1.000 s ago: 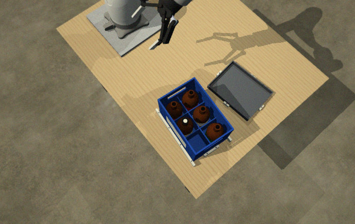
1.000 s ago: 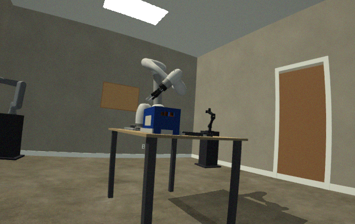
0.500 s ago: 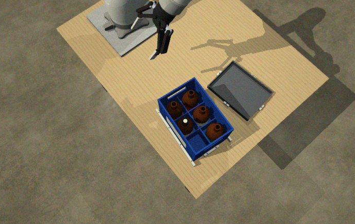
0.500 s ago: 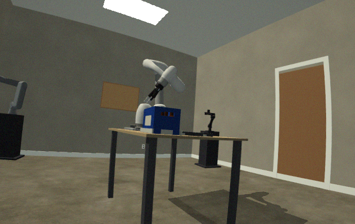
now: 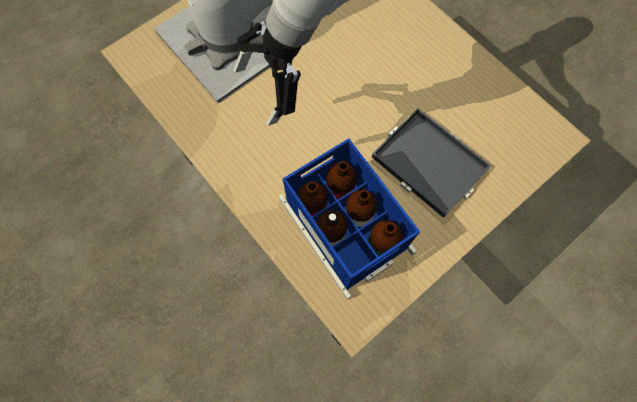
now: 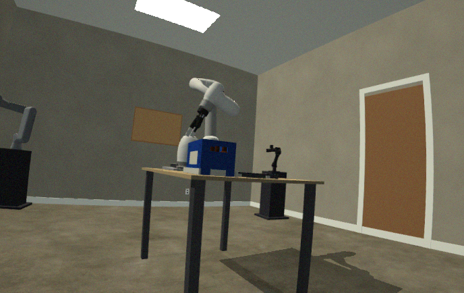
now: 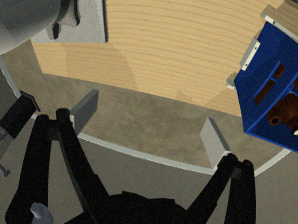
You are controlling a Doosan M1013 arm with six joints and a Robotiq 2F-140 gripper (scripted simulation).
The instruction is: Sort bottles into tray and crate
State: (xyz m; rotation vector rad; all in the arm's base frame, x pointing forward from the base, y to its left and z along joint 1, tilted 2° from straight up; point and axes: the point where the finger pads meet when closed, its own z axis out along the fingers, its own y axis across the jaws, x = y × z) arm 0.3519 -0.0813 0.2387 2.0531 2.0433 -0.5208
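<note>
My gripper is now 31 cm short of the capped bottle and 16 cm above it. The rest, counted from my hand: blue crate: 31 cm ahead, 16 cm below, 4 cm to the left; dark grey tray: 33 cm to the left, 29 cm ahead, 24 cm below; uncapped bottle: 31 cm ahead, 16 cm below, 9 cm to the left.
</note>
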